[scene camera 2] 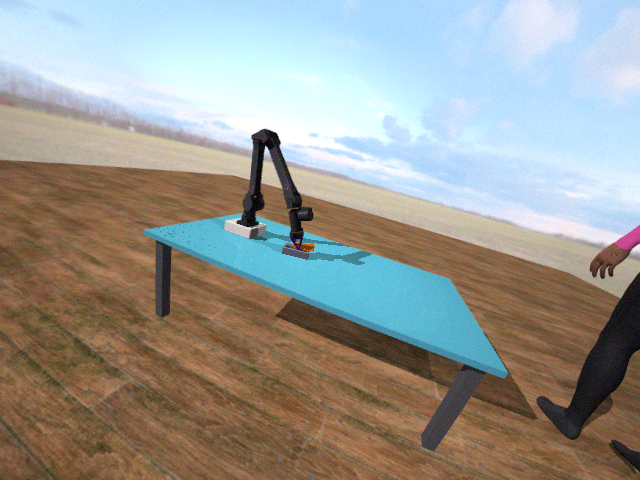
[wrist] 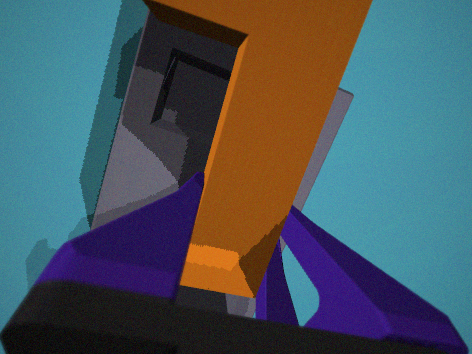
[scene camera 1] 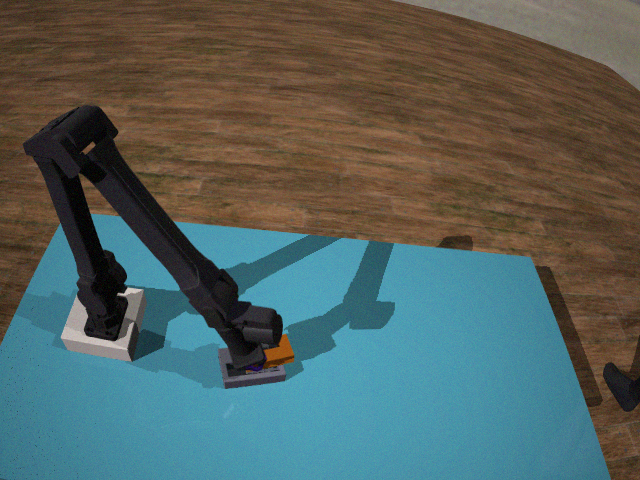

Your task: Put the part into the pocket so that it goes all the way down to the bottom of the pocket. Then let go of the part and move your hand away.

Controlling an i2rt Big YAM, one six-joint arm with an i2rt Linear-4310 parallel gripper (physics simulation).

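Seen in the pictures: gripper, between the fingertips: [scene camera 2: 298, 248] [wrist: 233, 192] [scene camera 1: 257, 364]; arm's base, origin of its link: [scene camera 2: 247, 223] [scene camera 1: 107, 318].
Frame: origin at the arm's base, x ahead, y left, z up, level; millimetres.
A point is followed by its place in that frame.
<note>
The orange part [scene camera 1: 279, 354] @[x 419, y -35, z 13 mm] [scene camera 2: 308, 247] @[x 423, y -44, z 3 mm] [wrist: 270, 125] @[x 404, y -34, z 12 mm] is a block with a side arm, partly out of the wrist view at the top. My gripper [scene camera 1: 256, 367] @[x 373, y -48, z -20 mm] [scene camera 2: 297, 248] @[x 373, y -48, z -20 mm] [wrist: 233, 192] @[x 373, y -48, z -20 mm], with purple fingers, is shut on its long bar. The part is over the grey pocket block [scene camera 1: 254, 381] @[x 370, y -86, z -35 mm] [scene camera 2: 295, 252] @[x 373, y -85, z -33 mm] [wrist: 132, 160] @[x 360, y -5, z -21 mm], which lies on the table. Part of the dark pocket opening shows beside the bar in the wrist view. The part stands above the block's top and reaches past its right end in the first scene view. Its underside is hidden.
The arm's white base block [scene camera 1: 98, 348] @[x -4, y -77, z -18 mm] [scene camera 2: 237, 227] @[x -13, y -77, z -15 mm] stands on the blue table [scene camera 1: 413, 387] @[x 747, y -63, z -57 mm] [scene camera 2: 361, 294] @[x 763, y -219, z -57 mm] at the left. A person [scene camera 2: 594, 356] stands beyond the table's right end; a dark foot [scene camera 1: 620, 387] shows in the first scene view.
</note>
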